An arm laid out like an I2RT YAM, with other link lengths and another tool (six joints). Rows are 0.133 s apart.
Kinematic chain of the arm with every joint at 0, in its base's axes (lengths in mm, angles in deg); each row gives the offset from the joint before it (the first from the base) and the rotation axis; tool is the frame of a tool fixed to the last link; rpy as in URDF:
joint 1: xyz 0 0 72.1 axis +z
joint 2: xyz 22 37.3 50.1 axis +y
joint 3: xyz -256.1 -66.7 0 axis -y
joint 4: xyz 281.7 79.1 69 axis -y
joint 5: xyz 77 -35.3 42.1 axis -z
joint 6: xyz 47.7 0 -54.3 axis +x
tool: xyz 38 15 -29 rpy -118.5 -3 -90
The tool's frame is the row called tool.
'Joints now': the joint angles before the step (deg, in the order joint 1, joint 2, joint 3, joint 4, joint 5, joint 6). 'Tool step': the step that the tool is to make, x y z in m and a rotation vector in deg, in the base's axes. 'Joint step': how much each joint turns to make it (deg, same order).
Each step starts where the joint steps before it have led.
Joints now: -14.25, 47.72, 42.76, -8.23, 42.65, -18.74
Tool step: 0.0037, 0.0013, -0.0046, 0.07, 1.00, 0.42
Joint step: 0.51, 1.03, -0.13, 0.30, 0.13, -0.20
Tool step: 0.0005, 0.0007, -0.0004, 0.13, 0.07, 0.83
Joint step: -0.03, -0.11, -0.08, -0.03, -0.86, -0.14
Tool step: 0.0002, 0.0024, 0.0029, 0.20, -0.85, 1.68
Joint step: 0.09, -0.73, 0.01, 0.04, -1.63, 0.01
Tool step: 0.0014, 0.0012, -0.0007, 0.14, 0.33, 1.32
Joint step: 0.02, 0.07, 0.01, -0.09, -1.28, -0.32
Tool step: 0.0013, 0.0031, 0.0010, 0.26, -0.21, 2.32
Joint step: 0.16, -0.42, -0.02, -0.10, -2.17, -0.25
